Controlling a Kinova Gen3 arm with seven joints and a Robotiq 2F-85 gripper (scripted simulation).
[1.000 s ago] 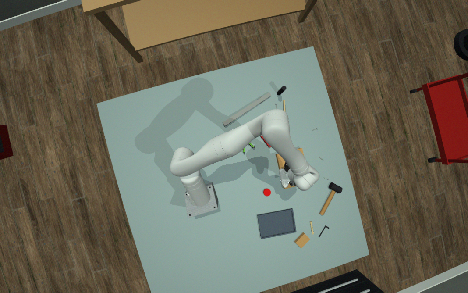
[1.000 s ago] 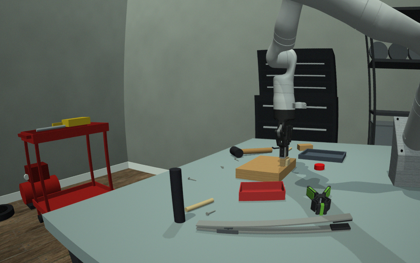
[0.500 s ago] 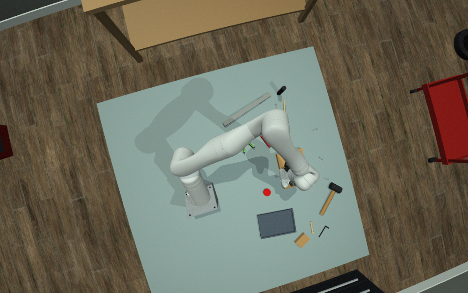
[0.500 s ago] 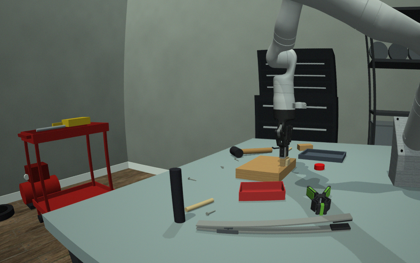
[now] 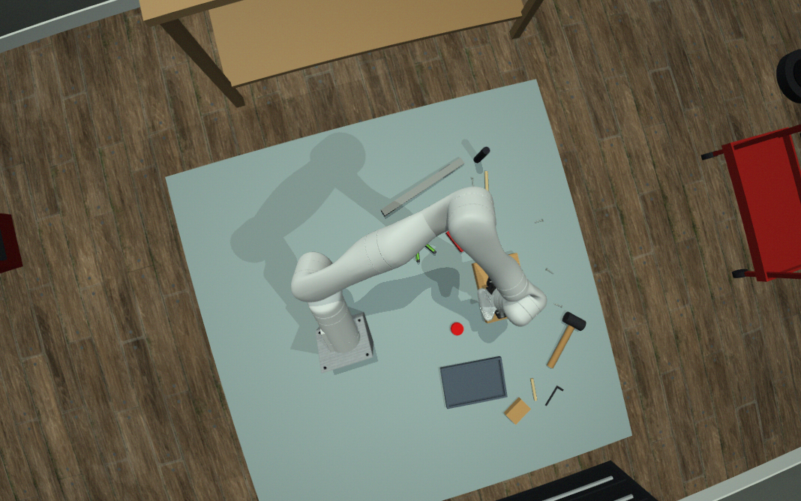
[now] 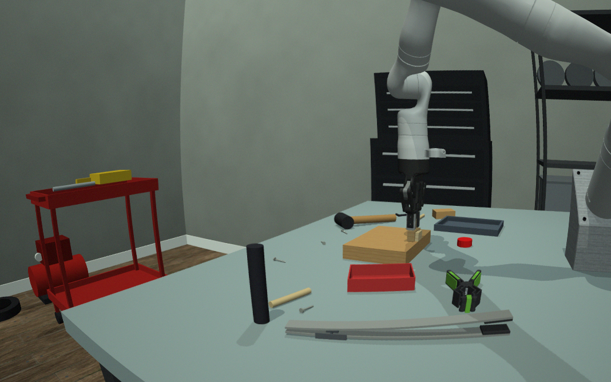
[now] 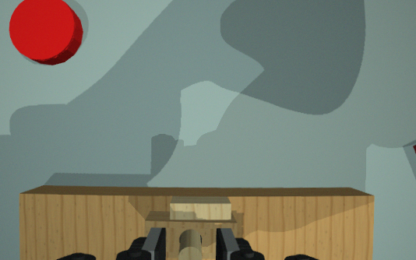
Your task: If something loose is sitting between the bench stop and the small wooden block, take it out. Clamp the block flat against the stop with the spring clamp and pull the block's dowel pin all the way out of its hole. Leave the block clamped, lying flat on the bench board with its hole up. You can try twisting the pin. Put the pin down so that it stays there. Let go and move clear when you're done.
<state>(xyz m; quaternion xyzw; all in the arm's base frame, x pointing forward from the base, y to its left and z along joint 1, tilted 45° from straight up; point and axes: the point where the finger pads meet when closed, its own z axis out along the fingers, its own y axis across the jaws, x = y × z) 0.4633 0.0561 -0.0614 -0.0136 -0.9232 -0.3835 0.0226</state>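
Right now the dowel pin is 2 cm below my hand. Also, from my hand: red puck (12 cm behind, 9 cm to the right, 6 cm below); small wooden block (3 cm below); wooden bench board (5 cm ahead, 5 cm below).
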